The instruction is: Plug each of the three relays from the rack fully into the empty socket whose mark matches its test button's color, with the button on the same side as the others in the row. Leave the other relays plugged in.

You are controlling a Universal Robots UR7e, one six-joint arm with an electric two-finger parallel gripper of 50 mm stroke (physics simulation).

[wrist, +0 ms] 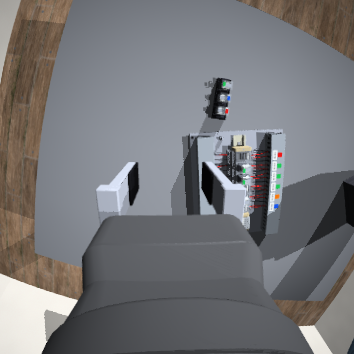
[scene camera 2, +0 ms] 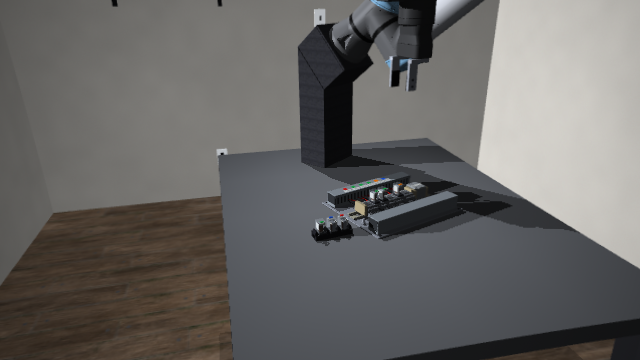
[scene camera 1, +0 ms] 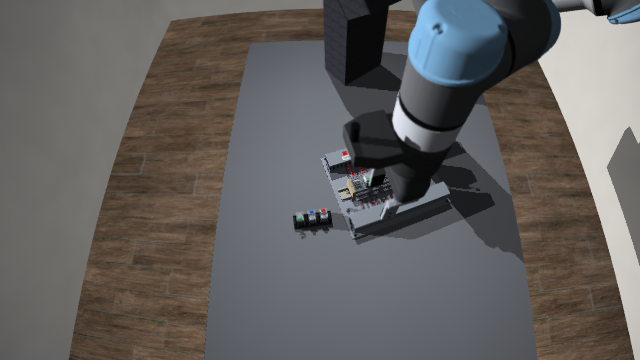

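Pixels of known places: gripper, fingertip midpoint: (wrist: 169, 174) (scene camera 2: 402, 88) (scene camera 1: 381, 199); arm's base, origin of the base link: (scene camera 2: 346, 44).
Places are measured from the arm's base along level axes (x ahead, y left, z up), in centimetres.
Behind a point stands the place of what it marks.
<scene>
A black rack (scene camera 1: 312, 226) {x 57.9, y -9.2, z -43.1 cm} (scene camera 2: 332, 234) {x 57.9, y -9.6, z -42.3 cm} (wrist: 215, 95) {x 57.9, y -9.4, z -41.9 cm} stands beside the socket panel and holds three upright relays: green-button (scene camera 1: 300, 219) {x 58.0, y -12.2, z -38.5 cm} (scene camera 2: 320, 226) {x 58.6, y -12.7, z -39.4 cm} (wrist: 224, 84) {x 57.7, y -12.2, z -38.4 cm}, blue-button (scene camera 1: 312, 217) {x 56.8, y -9.2, z -38.6 cm} (scene camera 2: 331, 224) {x 57.7, y -9.8, z -39.4 cm} (wrist: 223, 98) {x 56.3, y -9.1, z -38.6 cm} and red-button (scene camera 1: 324, 216) {x 56.0, y -6.1, z -38.6 cm} (scene camera 2: 342, 223) {x 56.6, y -6.8, z -39.8 cm} (wrist: 221, 110) {x 55.4, y -6.2, z -38.6 cm}. In the wrist view the panel's marks read red (wrist: 280, 155) {x 35.0, y -3.7, z -38.9 cm}, three green, orange (wrist: 277, 196) {x 29.1, y 6.6, z -39.0 cm}, blue (wrist: 276, 206) {x 27.6, y 9.4, z -39.0 cm}. Two green-button relays (scene camera 2: 373, 195) {x 44.2, y 3.4, z -37.6 cm} (scene camera 2: 381, 194) {x 42.9, y 6.0, z -37.9 cm} and an orange-button relay (scene camera 2: 398, 188) {x 40.1, y 11.5, z -37.4 cm} sit in the row. Individual empty sockets are too small to tell. My gripper (scene camera 1: 381, 195) {x 64.5, y 5.4, z -3.2 cm} (scene camera 2: 403, 88) {x 64.5, y 5.4, z -3.2 cm} (wrist: 169, 174) {x 64.5, y 5.4, z -3.2 cm} is open and empty, high above the table, hiding part of the panel.
A long grey duct (scene camera 1: 427, 201) {x 46.7, y 21.7, z -39.0 cm} (scene camera 2: 415, 214) {x 51.1, y 14.1, z -40.7 cm} runs along the panel's side away from the marks. The marked duct (scene camera 2: 340, 198) {x 39.5, y -5.7, z -40.3 cm} (wrist: 273, 222) {x 25.4, y 14.1, z -39.0 cm} runs opposite. A tan end block (scene camera 1: 350, 188) {x 46.2, y -0.5, z -39.6 cm} (scene camera 2: 360, 208) {x 46.1, y -0.6, z -40.7 cm} (wrist: 241, 148) {x 46.0, y -0.3, z -39.2 cm} closes the row near the rack. The dark robot pedestal (scene camera 1: 355, 45) {x 1.9, y -5.7, z -26.1 cm} (scene camera 2: 325, 110) {x 4.1, y -7.7, z -21.7 cm} stands behind the panel.
</scene>
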